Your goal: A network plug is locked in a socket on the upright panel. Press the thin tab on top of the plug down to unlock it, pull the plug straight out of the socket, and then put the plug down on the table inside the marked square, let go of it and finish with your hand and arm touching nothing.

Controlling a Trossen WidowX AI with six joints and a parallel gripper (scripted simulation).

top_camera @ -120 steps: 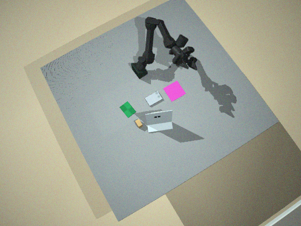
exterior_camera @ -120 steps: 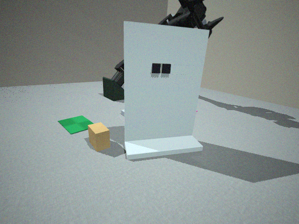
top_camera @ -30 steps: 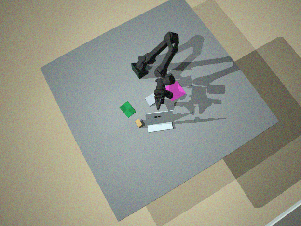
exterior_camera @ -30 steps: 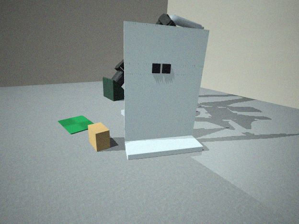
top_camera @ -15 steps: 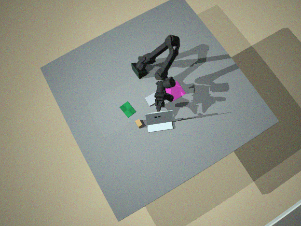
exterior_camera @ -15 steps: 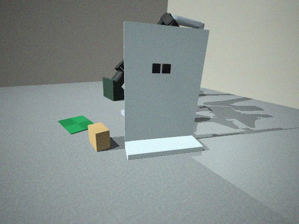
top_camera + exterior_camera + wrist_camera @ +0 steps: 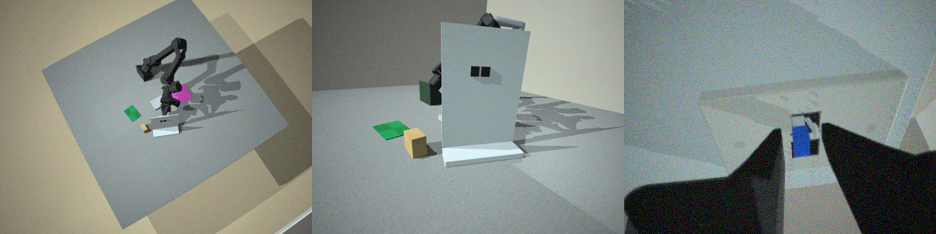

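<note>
Now: the network plug right at my gripper tip. The rest, counted from my gripper tip: green square: 180 mm behind, 170 mm below, 160 mm to the right; then tan block: 150 mm below, 130 mm to the right, 40 mm behind; then panel: 60 mm below, 20 mm ahead, 10 mm to the right.
</note>
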